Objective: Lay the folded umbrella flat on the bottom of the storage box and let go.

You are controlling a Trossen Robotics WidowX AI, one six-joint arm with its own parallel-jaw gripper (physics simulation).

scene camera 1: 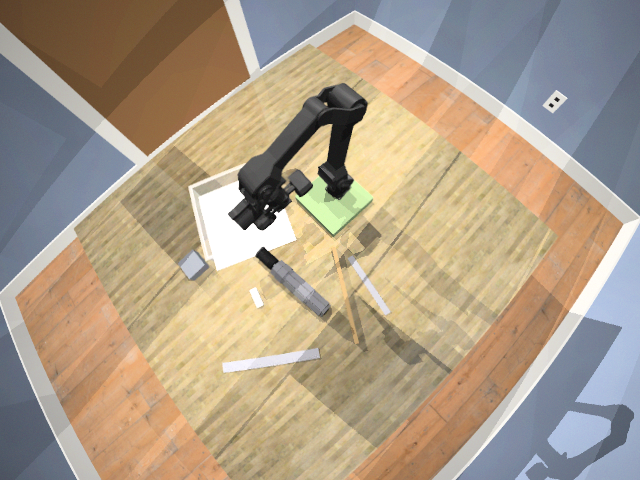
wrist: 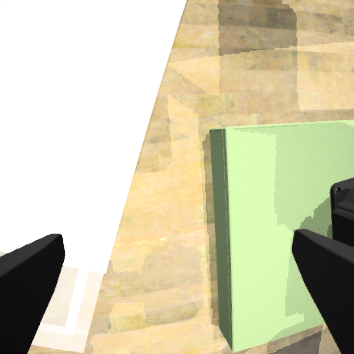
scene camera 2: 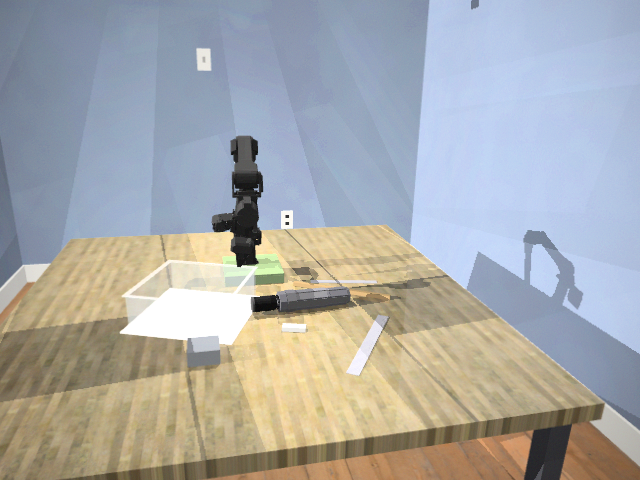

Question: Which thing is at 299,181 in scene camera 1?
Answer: The gripper.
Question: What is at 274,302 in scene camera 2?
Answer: A folded umbrella.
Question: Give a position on a storage box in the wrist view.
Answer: At 84,84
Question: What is the gripper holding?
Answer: Nothing.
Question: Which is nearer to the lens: the storage box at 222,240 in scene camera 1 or the folded umbrella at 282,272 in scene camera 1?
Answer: The folded umbrella.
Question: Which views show the storage box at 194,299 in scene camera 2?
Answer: Scene camera 1, the wrist view and scene camera 2: all of them.
